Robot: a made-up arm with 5 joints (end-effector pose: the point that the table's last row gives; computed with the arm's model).
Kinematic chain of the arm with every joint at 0, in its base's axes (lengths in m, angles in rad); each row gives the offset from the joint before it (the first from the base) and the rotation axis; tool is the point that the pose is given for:
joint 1: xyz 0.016 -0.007 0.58 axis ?
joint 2: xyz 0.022 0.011 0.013 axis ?
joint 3: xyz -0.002 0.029 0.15 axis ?
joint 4: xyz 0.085 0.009 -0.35 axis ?
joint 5: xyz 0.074 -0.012 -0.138 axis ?
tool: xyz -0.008 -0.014 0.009
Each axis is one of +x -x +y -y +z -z.
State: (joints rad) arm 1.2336 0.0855 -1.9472 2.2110 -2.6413
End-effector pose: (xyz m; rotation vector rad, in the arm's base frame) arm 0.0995 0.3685 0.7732 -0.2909 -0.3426 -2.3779
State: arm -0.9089 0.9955 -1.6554 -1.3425 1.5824
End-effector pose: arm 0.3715 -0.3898 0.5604 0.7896 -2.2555 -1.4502
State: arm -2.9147 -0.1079 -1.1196 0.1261 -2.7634
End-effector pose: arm -0.4765 -0.1690 0.7230 -0.3284 1.0523 -0.1357
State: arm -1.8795 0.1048 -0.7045 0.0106 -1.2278
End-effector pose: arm -0.0957 -0.4388 0.4411 -0.5993 -0.0103 -0.6325
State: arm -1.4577 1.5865 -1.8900 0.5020 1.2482
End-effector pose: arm 0.0998 -0.3893 0.1461 0.0287 0.2733 -2.6941
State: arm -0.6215 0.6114 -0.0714 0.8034 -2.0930
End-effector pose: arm -0.0486 0.0848 0.2562 1.4214 0.3082 1.2278
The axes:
joint 1: +z
joint 2: +y
joint 3: +y
joint 4: +y
joint 5: -z

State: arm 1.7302 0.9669 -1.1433 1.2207 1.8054
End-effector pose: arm -0.0646 0.1919 0.2315 -1.0243 -0.2044 -0.0682
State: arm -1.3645 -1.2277 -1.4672 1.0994 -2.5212
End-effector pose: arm 0.0755 -0.0777 1.0858 -1.5556 0.6070 0.8905
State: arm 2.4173 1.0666 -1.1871 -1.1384 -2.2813
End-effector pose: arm -0.3320 0.2474 0.3759 -0.0940 1.3800 -1.3522
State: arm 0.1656 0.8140 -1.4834 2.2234 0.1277
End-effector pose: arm 0.2937 0.0639 0.4093 -0.2271 1.5374 0.0299
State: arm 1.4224 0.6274 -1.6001 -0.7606 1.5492
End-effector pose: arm 0.0551 0.5566 0.6687 1.7279 -0.1472 -0.0933
